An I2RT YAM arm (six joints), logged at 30 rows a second.
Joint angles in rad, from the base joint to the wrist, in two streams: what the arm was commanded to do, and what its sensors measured. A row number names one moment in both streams.
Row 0, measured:
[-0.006, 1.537, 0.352, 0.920, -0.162, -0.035]
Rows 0 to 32, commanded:
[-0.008, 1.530, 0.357, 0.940, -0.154, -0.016]
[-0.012, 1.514, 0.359, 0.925, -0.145, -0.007]
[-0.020, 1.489, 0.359, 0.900, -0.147, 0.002]
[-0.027, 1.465, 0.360, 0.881, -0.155, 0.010]
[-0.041, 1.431, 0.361, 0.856, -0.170, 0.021]
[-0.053, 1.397, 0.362, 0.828, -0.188, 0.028]
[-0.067, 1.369, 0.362, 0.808, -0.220, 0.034]
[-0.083, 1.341, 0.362, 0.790, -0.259, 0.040]
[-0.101, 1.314, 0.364, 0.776, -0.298, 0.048]
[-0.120, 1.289, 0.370, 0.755, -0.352, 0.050]
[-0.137, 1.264, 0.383, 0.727, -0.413, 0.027]
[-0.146, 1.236, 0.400, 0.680, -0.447, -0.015]
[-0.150, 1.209, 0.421, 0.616, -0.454, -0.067]
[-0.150, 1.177, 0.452, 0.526, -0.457, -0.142]
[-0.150, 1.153, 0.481, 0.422, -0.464, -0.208]
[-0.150, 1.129, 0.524, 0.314, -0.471, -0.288]
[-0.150, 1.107, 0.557, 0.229, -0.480, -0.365]
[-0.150, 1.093, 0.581, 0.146, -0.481, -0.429]
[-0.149, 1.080, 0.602, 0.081, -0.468, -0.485]
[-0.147, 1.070, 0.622, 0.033, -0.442, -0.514]
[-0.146, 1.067, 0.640, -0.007, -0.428, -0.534]
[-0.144, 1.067, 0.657, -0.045, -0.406, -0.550]
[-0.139, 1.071, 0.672, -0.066, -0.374, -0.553]
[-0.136, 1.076, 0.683, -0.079, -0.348, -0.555]
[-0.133, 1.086, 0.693, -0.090, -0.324, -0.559]
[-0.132, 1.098, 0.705, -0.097, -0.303, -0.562]
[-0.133, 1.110, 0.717, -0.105, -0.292, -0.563]
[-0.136, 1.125, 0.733, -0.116, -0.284, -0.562]
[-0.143, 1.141, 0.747, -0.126, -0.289, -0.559]
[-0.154, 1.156, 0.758, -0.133, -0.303, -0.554]
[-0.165, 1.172, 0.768, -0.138, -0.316, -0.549]
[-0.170, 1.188, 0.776, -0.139, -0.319, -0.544]
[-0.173, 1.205, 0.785, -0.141, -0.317, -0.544]
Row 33, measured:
[-0.159, 1.176, 0.753, -0.085, -0.330, -0.532]
